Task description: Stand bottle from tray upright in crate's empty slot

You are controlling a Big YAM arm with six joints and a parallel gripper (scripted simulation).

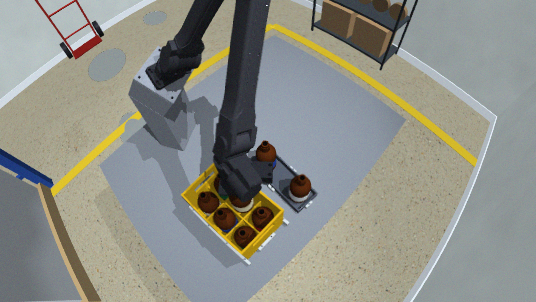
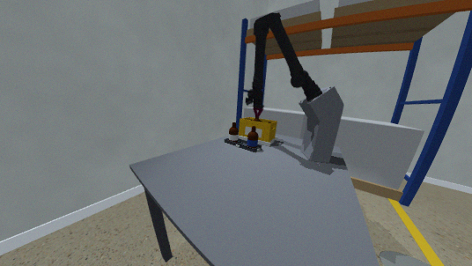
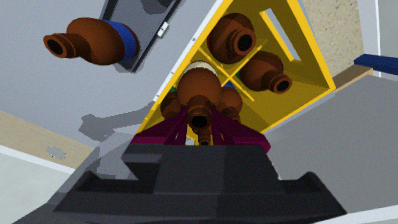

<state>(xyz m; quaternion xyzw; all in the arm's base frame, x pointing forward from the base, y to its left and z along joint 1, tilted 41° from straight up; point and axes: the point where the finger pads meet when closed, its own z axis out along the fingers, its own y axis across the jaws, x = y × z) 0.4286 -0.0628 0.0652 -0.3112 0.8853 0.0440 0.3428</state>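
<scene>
My gripper is now 60 mm above the glass bottle. From my hand the other things lie so: yellow crate: 10 mm ahead, 40 mm to the right, 130 mm below; then dark tray: 10 mm ahead, 180 mm to the left, 200 mm below.
</scene>
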